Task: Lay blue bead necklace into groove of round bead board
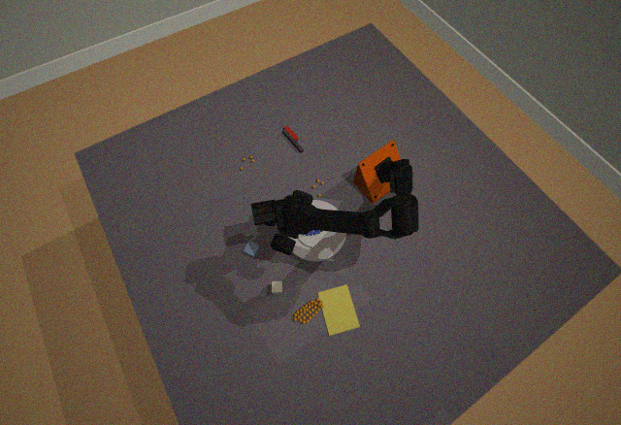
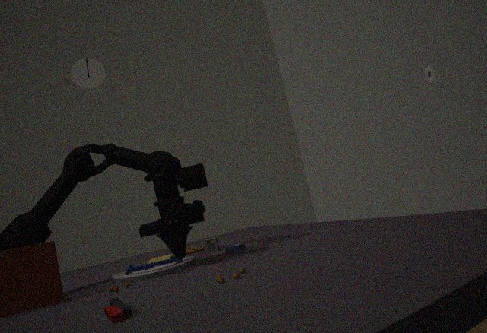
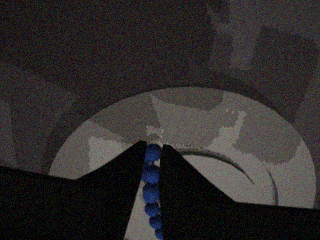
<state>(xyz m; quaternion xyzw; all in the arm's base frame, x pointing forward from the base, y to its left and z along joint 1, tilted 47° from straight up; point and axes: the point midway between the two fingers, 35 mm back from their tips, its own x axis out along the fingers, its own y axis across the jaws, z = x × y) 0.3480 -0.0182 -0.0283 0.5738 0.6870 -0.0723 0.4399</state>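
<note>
My gripper tip is now 60 mm past the round white bead board, 40 mm to the right of it and 10 mm above it. Round my gripper tip: cream cube 140 mm ahead, 110 mm to the left; yellow sheet 40 mm ahead, 260 mm to the left, 20 mm below; light blue cube 130 mm ahead, 30 mm to the right, 10 mm below.
</note>
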